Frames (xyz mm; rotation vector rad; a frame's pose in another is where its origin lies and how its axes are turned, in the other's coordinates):
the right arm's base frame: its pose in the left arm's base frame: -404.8 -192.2 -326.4 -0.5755 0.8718 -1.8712
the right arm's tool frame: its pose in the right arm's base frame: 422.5 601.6 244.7 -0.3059 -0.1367 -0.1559
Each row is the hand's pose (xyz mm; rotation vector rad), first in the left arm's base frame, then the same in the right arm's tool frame.
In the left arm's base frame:
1: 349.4 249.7 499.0 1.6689 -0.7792 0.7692
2: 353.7 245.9 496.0 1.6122 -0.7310 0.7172
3: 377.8 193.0 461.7 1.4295 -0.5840 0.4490
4: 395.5 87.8 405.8 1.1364 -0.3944 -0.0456
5: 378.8 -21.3 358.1 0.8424 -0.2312 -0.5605
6: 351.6 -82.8 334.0 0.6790 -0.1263 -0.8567
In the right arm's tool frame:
1: -877.2 -1272.9 463.1 -1.4775 -0.0616 -1.7182
2: -876.1 -1267.8 467.0 -1.5149 -0.0328 -1.7978
3: -845.6 -1212.9 491.6 -1.7319 0.0273 -2.0615
4: -770.4 -1122.6 518.2 2.0345 -0.0740 2.2270
5: -676.8 -1047.2 518.4 1.7858 -0.0344 1.6762
6: -616.5 -1011.8 503.7 1.6298 0.0232 1.3699

